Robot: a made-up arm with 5 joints.
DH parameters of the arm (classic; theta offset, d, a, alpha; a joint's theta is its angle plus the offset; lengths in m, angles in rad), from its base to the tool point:
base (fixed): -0.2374 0 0.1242 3.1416
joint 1: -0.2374 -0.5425 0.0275 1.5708
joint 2: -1.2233 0 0.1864 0
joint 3: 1.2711 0 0.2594 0
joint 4: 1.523 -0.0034 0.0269 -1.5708
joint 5: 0 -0.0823 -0.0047 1.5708
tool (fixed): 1.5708 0.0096 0 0
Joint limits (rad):
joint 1: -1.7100..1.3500
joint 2: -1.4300..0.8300
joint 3: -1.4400..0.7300
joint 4: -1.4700..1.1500
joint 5: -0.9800..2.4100
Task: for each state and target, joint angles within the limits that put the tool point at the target. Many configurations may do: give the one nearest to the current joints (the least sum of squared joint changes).
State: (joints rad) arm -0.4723 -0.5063 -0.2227 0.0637 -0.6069
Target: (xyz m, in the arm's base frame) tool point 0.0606 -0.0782 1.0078
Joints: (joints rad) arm -0.7032 -1.1831 -0.3933 0.0654 -0.6380
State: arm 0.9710 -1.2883 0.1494 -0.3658 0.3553
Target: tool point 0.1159 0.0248 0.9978
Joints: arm 1.3479 -1.2435 -0.1485 -0.4141 0.3648
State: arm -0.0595 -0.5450 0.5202 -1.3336 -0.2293
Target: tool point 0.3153 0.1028 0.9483
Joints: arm -0.5740 -0.4652 -0.1359 -1.1108 -0.1799
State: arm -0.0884 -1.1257 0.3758 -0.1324 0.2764
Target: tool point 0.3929 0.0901 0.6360
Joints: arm -0.3889 -0.6544 0.7300 0.2760 0.3220
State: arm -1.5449 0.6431 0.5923 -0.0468 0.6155
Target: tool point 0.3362 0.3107 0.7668
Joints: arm -0.9880 -0.1800 -0.0081 -0.1931 0.5979
